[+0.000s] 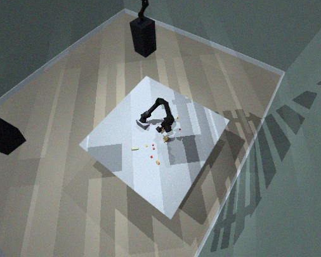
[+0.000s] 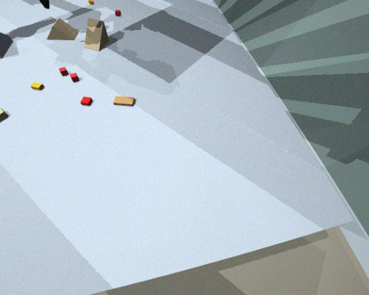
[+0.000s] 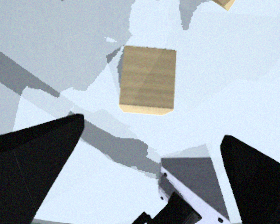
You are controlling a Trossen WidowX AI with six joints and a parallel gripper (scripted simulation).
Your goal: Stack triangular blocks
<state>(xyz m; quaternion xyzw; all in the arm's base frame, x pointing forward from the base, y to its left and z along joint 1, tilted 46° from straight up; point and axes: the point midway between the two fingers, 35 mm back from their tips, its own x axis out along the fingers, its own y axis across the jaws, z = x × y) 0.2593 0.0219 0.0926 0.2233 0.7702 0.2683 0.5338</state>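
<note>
My gripper tip is 20 mm past the wooden triangular block and 80 mm above it. The rest, counted from my gripper tip: pale bar (90 mm behind, 360 mm to the right, 90 mm below); then flat tan piece (210 mm ahead, 310 mm to the right, 90 mm below).
</note>
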